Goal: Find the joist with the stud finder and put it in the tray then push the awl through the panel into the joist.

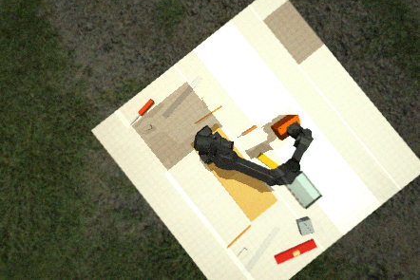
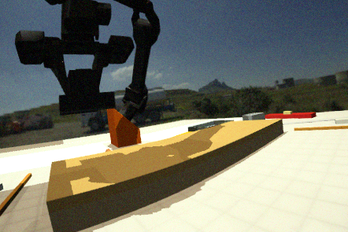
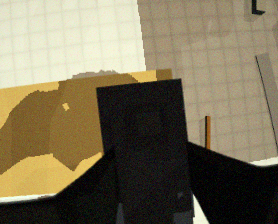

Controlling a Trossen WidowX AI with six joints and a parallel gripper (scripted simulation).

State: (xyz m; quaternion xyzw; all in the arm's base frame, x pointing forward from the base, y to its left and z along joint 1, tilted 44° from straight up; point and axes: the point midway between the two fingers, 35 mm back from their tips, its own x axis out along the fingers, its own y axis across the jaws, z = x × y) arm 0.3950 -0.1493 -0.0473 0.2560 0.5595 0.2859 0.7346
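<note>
Right now my gripper tip is 48 cm to the right of the pale teal tray, 30 cm past it and 14 cm above it. The rest, counted from my gripper tip: yellow bar 27 cm to the left, 22 cm behind, 14 cm below; stud finder 2 cm above, 1 cm ahead; awl 19 cm behind, 14 cm below, 5 cm to the left.
</note>
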